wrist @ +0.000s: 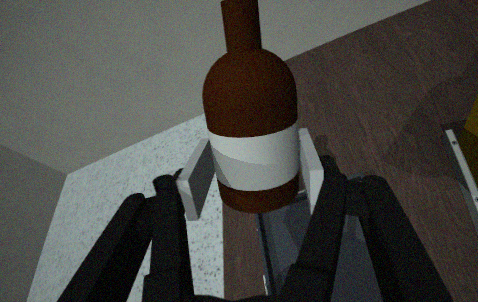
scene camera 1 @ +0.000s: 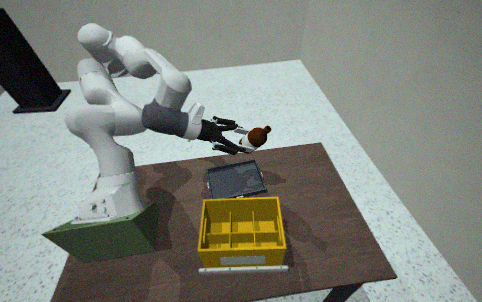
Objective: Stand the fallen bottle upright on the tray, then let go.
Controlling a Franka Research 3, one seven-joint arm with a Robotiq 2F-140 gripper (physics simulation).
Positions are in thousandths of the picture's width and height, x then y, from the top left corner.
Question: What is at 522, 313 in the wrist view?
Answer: A brown bottle.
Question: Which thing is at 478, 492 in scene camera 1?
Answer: My gripper.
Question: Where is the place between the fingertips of my gripper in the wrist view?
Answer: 532, 495
